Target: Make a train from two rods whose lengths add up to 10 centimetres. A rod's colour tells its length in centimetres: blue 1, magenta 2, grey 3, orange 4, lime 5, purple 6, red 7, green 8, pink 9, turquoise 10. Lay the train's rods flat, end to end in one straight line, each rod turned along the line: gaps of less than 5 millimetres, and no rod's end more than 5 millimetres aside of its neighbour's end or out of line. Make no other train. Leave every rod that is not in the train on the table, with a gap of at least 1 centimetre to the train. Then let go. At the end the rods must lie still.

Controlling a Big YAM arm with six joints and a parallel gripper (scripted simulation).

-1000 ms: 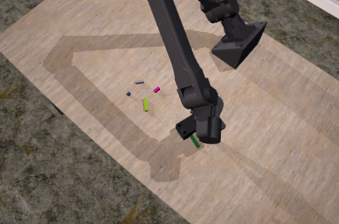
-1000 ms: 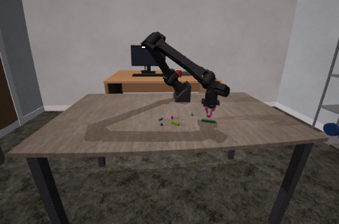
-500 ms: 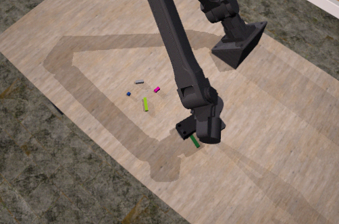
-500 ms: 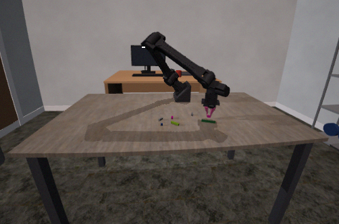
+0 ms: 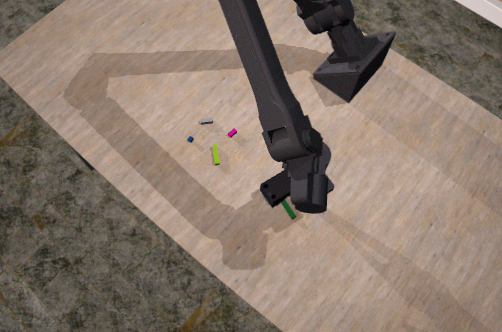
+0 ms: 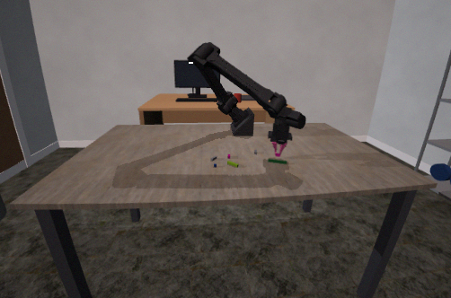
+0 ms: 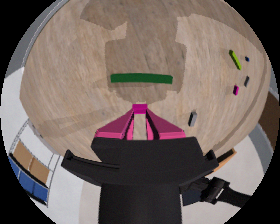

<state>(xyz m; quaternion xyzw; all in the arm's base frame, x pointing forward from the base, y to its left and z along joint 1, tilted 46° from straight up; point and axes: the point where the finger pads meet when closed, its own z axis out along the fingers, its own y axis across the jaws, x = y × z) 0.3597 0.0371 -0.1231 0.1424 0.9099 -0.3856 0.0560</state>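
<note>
Right now my hand is 4 cm short of the green rod, 2 cm to the left of it and 2 cm above it. The rest, counted from my hand: blue rod: 29 cm to the right, 6 cm ahead, 2 cm below; then lime rod: 21 cm to the right, 6 cm ahead, 2 cm below.
</note>
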